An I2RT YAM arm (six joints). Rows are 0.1 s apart.
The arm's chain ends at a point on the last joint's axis. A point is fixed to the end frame.
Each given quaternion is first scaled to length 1.
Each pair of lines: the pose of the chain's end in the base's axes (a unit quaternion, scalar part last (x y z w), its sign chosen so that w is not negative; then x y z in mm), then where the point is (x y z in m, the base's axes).
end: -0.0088, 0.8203, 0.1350, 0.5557, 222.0, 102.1, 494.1
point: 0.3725 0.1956 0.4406
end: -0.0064, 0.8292, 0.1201, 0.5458, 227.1, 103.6, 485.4
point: 0.3778 0.1930 0.4257
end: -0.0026, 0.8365, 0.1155, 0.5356, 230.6, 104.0, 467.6
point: 0.3805 0.1917 0.4036
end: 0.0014, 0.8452, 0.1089, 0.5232, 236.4, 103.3, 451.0
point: 0.3852 0.1888 0.3816
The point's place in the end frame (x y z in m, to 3 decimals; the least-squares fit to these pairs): 0.004 0.054 0.177
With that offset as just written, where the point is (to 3 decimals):
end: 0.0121, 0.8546, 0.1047, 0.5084, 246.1, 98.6, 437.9
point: 0.394 0.181 0.363
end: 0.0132, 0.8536, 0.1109, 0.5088, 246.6, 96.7, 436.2
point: 0.394 0.181 0.363
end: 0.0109, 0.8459, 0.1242, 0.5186, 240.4, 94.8, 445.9
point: 0.388 0.183 0.378
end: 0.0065, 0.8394, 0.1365, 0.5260, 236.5, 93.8, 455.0
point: 0.384 0.186 0.392
